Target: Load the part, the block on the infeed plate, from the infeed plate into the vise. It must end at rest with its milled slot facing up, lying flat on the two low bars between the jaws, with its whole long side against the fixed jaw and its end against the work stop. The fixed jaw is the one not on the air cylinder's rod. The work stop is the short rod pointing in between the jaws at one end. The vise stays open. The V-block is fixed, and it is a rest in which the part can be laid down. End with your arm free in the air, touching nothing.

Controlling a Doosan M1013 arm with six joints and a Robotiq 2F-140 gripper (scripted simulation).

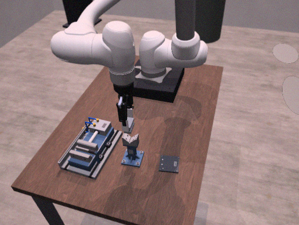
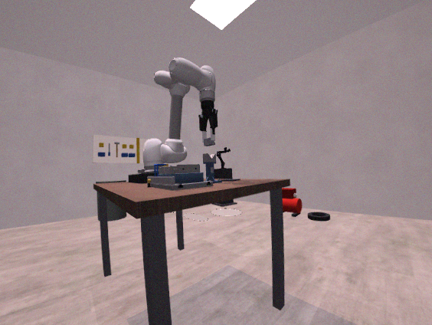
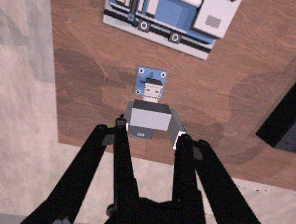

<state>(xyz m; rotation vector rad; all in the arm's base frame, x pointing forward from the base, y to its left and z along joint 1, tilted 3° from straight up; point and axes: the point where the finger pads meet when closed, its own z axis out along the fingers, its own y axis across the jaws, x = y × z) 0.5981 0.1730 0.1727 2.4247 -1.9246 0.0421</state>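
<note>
My gripper is now 1 cm to the right of the part and 3 cm above it. Round my hand: air cylinder 6 cm behind, 21 cm to the right, 18 cm below; work stop 10 cm ahead, 15 cm to the right, 17 cm below; moving jaw 7 cm ahead, 20 cm to the right, 18 cm below.
</note>
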